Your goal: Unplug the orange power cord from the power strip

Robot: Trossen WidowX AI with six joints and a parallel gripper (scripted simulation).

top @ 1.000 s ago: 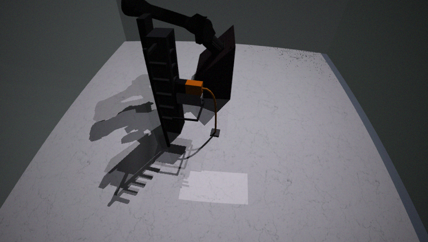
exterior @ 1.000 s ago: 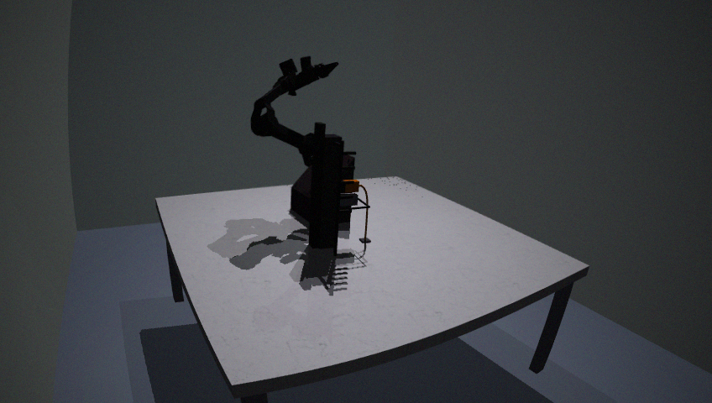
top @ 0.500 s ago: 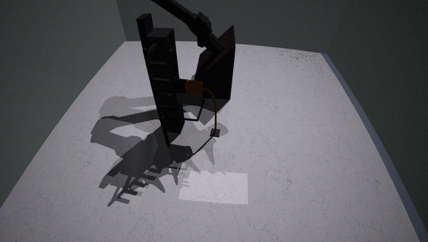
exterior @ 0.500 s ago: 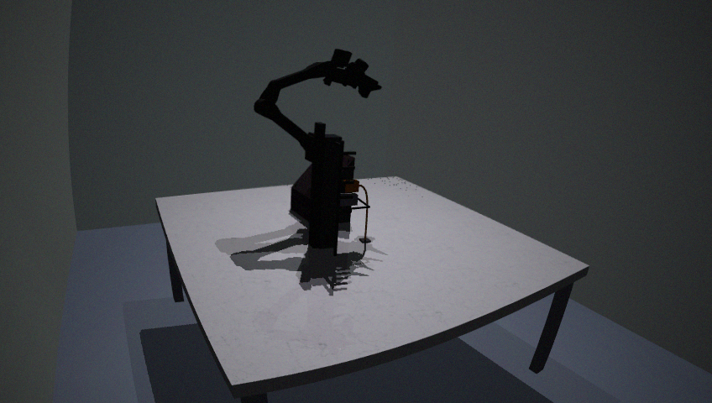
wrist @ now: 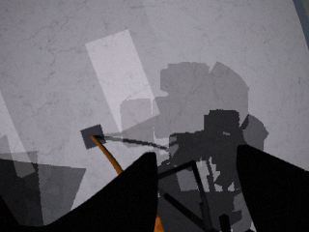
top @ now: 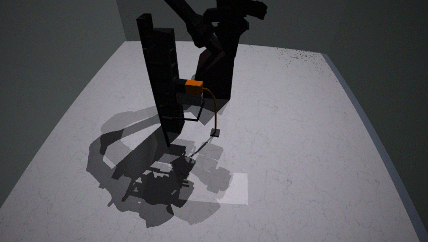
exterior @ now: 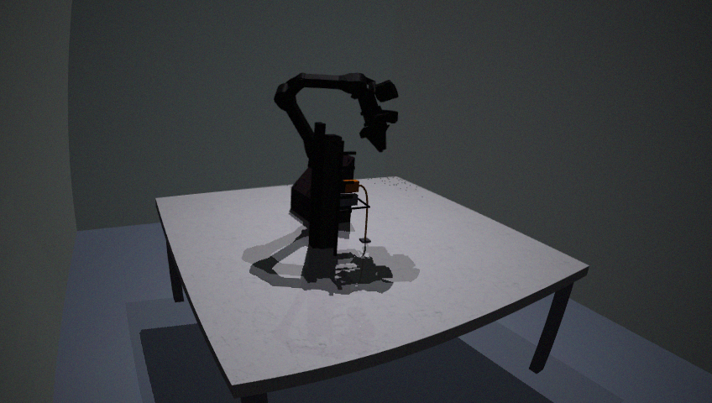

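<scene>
My gripper tip is 2 cm past the orange plug, 12 cm to the left of it and 11 cm above it.
</scene>
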